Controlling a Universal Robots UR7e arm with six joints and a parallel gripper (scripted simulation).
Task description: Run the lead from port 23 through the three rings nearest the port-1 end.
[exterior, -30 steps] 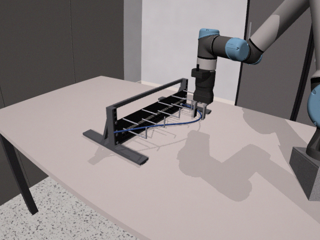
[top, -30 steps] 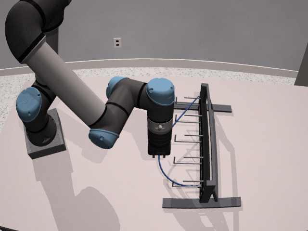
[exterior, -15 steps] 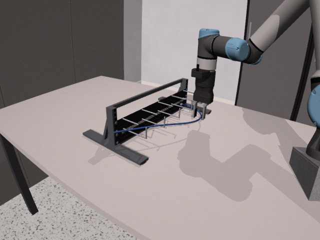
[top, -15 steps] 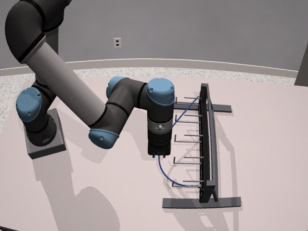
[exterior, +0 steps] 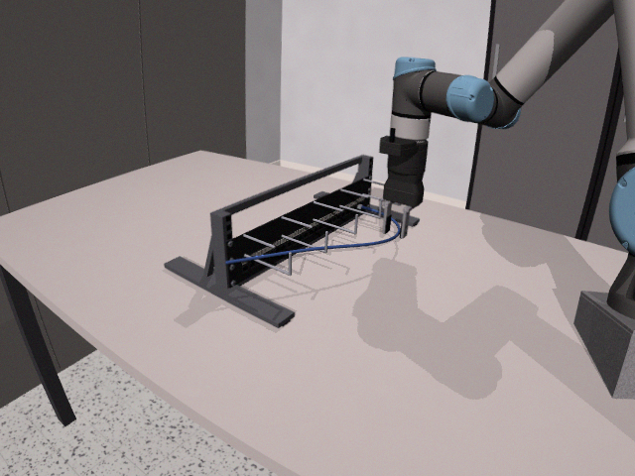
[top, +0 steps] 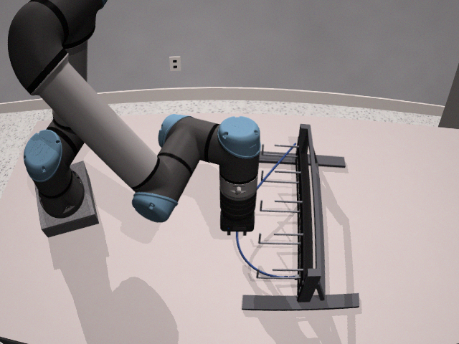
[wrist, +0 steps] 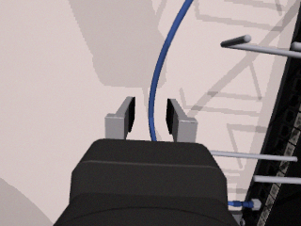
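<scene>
The rack lies 17 cm ahead of my hand and 7 cm to the left of it.
</scene>
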